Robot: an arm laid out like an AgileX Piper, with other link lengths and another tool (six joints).
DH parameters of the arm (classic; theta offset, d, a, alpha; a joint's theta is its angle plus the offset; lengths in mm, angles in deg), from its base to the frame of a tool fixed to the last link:
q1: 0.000 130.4 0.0 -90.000
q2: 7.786 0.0 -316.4 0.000
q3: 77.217 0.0 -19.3 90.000
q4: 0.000 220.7 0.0 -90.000
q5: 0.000 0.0 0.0 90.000
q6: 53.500 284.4 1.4 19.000
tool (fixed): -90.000 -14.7 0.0 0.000
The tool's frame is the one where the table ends.
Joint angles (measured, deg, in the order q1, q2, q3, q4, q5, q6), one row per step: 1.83, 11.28, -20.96, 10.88, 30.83, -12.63; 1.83, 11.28, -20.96, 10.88, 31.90, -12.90; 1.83, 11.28, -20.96, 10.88, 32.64, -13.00; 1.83, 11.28, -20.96, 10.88, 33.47, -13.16; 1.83, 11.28, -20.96, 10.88, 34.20, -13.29; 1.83, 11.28, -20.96, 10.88, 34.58, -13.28; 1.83, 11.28, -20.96, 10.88, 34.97, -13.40
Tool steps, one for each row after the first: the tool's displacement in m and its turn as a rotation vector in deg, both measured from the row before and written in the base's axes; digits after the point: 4 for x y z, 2 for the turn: -0.0015, 0.0008, -0.0048, -0.34, 1.01, 0.27; -0.0011, 0.0005, -0.0033, -0.15, 0.71, 0.16; -0.0012, 0.0006, -0.0037, -0.22, 0.79, 0.20; -0.0011, 0.0005, -0.0032, -0.18, 0.70, 0.17; -0.0006, 0.0003, -0.0017, -0.02, 0.37, 0.07; -0.0006, 0.0003, -0.0017, -0.14, 0.37, 0.11
